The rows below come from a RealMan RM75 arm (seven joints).
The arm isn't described. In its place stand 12 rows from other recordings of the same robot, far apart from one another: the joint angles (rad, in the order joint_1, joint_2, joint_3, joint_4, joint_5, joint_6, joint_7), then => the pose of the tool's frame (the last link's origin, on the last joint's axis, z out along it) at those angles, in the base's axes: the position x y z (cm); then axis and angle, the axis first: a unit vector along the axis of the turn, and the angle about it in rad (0 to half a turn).
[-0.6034 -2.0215 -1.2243 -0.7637 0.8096 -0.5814 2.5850] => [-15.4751, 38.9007, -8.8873, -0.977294, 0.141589, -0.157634, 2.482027]
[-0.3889 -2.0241 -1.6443 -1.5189 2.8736 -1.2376 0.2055] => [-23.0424, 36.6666, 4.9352, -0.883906, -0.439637, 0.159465, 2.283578]
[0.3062 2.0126 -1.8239 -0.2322 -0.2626 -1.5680 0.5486] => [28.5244, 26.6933, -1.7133, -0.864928, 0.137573, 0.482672, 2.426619]
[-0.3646 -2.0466 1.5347 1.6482 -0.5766 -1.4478 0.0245] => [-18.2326, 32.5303, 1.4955, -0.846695, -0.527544, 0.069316, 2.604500]
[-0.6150 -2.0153 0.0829 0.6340 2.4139 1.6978 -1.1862] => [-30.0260, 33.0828, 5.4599, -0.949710, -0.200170, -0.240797, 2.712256]
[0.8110 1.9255 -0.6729 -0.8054 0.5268 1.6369 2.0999] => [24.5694, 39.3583, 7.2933, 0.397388, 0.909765, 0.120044, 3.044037]
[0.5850 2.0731 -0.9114 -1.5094 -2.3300 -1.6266 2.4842] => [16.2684, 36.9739, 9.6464, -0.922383, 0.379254, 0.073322, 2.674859]
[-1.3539 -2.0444 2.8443 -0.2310 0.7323 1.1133 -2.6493] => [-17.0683, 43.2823, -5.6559, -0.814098, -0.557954, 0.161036, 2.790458]
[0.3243 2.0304 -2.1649 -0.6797 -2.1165 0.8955 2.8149] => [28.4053, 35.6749, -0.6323, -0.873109, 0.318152, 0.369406, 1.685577]
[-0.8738 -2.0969 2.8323 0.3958 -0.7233 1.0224 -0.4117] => [-11.1646, 34.6470, -14.1446, -0.916521, -0.080929, -0.391714, 2.725242]
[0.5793 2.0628 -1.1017 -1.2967 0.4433 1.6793 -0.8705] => [23.5506, 34.9401, 4.8253, -0.921357, 0.332670, -0.201076, 2.814173]
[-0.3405 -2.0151 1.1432 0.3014 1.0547 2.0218 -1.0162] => [-24.9969, 23.9310, 2.4810, -0.801044, -0.119939, -0.586466, 2.928098]
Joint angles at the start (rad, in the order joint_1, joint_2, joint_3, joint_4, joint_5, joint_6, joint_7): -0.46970 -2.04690 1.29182 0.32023 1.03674 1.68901 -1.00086
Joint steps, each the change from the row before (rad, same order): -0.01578 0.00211 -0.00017 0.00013 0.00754 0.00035 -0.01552; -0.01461 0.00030 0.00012 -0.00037 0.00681 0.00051 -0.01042; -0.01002 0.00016 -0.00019 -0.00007 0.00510 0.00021 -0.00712; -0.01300 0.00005 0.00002 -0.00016 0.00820 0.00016 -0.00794; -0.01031 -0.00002 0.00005 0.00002 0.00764 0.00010 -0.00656; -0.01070 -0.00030 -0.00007 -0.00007 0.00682 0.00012 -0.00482; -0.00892 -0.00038 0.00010 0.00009 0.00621 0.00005 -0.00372; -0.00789 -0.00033 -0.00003 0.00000 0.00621 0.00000 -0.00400; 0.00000 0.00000 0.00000 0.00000 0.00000 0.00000 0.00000; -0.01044 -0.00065 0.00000 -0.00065 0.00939 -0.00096 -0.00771; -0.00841 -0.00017 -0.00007 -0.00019 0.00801 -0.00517 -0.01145; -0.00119 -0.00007 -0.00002 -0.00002 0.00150 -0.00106 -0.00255; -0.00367 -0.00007 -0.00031 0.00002 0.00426 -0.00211 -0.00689; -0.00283 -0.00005 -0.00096 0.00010 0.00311 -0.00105 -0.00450
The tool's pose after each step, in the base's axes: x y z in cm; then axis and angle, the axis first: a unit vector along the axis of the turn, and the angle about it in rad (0 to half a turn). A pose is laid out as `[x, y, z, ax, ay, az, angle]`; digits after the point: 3 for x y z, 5 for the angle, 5 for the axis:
[-22.040, 29.497, -2.374, -0.86033, -0.14285, -0.48931, 2.93088]
[-21.639, 29.750, -2.439, -0.86145, -0.14072, -0.48796, 2.94765]
[-21.362, 29.922, -2.485, -0.86230, -0.13919, -0.48689, 2.95905]
[-21.005, 30.123, -2.572, -0.86388, -0.13667, -0.48480, 2.97434]
[-20.722, 30.270, -2.654, -0.86536, -0.13468, -0.48271, 2.98724]
[-20.419, 30.425, -2.735, -0.86678, -0.13190, -0.48093, 2.99901]
[-20.163, 30.545, -2.813, -0.86811, -0.12937, -0.47922, 3.00909]
[-19.941, 30.645, -2.888, -0.86936, -0.12747, -0.47745, 3.01861]
[-19.941, 30.645, -2.888, -0.86936, -0.12747, -0.47745, 3.01861]
[-19.666, 30.765, -3.019, -0.87113, -0.12651, -0.47448, 3.03248]
[-19.479, 30.914, -3.140, -0.87280, -0.12875, -0.47079, 3.04291]
[-19.456, 30.934, -3.164, -0.87307, -0.12953, -0.47008, 3.04480]
[-19.376, 30.994, -3.218, -0.87376, -0.13123, -0.46832, 3.05048]
[-19.309, 31.045, -3.244, -0.87416, -0.13205, -0.46734, 3.05418]

